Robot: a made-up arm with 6 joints. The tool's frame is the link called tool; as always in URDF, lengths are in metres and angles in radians.
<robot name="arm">
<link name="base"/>
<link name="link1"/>
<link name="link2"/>
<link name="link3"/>
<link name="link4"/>
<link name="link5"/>
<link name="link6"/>
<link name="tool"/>
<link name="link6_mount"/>
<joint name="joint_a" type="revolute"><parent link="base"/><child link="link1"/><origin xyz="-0.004 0.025 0.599"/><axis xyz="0 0 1"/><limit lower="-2.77" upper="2.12" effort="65" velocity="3.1"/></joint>
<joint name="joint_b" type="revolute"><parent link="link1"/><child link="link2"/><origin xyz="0.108 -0.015 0.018"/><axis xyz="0 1 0"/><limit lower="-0.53" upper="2.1" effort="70" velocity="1.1"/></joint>
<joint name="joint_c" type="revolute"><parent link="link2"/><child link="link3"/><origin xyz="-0.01 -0.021 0.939"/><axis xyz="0 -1 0"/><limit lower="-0.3" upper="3.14" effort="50" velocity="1.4"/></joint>
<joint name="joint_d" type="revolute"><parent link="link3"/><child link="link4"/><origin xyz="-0.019 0.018 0.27"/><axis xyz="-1 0 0"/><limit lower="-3.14" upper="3.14" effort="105" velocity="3"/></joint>
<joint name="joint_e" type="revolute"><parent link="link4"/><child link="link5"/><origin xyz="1.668 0.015 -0.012"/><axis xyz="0 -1 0"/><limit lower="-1.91" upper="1.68" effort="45" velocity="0.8"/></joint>
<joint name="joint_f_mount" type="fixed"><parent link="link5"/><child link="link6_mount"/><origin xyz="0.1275 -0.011 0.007"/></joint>
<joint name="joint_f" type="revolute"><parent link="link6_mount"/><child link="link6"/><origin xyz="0.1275 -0.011 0.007"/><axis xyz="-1 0 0"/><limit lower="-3.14" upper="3.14" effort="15" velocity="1"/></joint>
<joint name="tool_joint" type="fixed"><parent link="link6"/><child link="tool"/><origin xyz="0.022 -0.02 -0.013"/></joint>
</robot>
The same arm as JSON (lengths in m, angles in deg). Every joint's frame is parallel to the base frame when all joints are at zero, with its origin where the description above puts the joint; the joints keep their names.
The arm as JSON. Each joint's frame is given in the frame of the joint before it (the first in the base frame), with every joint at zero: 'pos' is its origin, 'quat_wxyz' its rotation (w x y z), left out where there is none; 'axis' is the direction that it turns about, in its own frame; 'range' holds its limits. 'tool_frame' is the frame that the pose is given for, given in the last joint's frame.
{
  "length_unit": "m",
  "angle_unit": "deg",
  "joints": [
    {
      "joint": "joint_a",
      "pos": [
        -0.004,
        0.025,
        0.599
      ],
      "axis": "+z",
      "range": [
        -158.71,
        121.47
      ]
    },
    {
      "joint": "joint_b",
      "pos": [
        0.108,
        -0.015,
        0.018
      ],
      "axis": "+y",
      "range": [
        -30.37,
        120.32
      ]
    },
    {
      "joint": "joint_c",
      "pos": [
        -0.01,
        -0.021,
        0.939
      ],
      "axis": "-y",
      "range": [
        -17.19,
        179.91
      ]
    },
    {
      "joint": "joint_d",
      "pos": [
        -0.019,
        0.018,
        0.27
      ],
      "axis": "-x",
      "range": [
        -179.91,
        179.91
      ]
    },
    {
      "joint": "joint_e",
      "pos": [
        1.668,
        0.015,
        -0.012
      ],
      "axis": "-y",
      "range": [
        -109.43,
        96.26
      ]
    },
    {
      "joint": "joint_f",
      "pos": [
        0.255,
        -0.022,
        0.014
      ],
      "axis": "-x",
      "range": [
        -179.91,
        179.91
      ]
    }
  ],
  "tool_frame": {
    "pos": [
      0.022,
      -0.02,
      -0.013
    ]
  }
}

